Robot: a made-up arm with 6 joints. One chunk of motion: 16 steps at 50 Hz.
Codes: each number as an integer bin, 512 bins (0 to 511) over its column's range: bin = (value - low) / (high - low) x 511, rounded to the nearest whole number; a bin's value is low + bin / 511 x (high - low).
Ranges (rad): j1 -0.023..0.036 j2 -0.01..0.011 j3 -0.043..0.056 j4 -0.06..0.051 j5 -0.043..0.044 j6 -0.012..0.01
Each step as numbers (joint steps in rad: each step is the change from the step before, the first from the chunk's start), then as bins.
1 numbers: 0.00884 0.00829 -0.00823 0.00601 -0.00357 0.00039
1 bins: 276 445 179 304 232 288
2 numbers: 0.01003 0.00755 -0.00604 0.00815 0.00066 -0.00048
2 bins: 286 427 191 314 256 268
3 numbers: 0.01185 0.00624 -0.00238 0.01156 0.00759 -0.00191
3 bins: 302 395 210 329 297 234
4 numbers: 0.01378 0.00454 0.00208 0.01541 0.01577 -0.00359
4 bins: 319 354 233 347 345 195
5 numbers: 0.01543 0.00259 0.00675 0.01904 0.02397 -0.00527
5 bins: 333 306 257 364 393 156
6 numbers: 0.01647 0.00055 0.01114 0.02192 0.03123 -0.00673
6 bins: 342 257 279 377 436 122
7 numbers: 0.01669 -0.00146 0.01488 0.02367 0.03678 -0.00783
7 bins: 344 208 299 385 469 97
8 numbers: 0.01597 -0.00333 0.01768 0.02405 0.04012 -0.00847
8 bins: 338 162 313 387 488 82
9 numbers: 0.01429 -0.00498 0.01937 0.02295 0.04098 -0.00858
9 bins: 323 122 322 382 493 79
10 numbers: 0.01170 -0.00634 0.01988 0.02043 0.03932 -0.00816
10 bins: 301 89 325 370 484 89
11 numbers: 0.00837 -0.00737 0.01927 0.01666 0.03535 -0.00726
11 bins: 272 64 321 353 460 110
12 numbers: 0.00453 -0.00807 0.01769 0.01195 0.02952 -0.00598
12 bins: 238 47 313 331 426 140
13 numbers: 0.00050 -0.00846 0.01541 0.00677 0.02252 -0.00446
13 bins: 204 37 301 307 385 175
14 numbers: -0.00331 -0.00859 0.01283 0.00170 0.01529 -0.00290
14 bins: 171 34 288 284 342 211
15 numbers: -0.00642 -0.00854 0.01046 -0.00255 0.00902 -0.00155
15 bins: 144 36 276 264 306 243
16 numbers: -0.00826 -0.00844 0.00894 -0.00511 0.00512 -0.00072
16 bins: 128 38 268 253 283 262
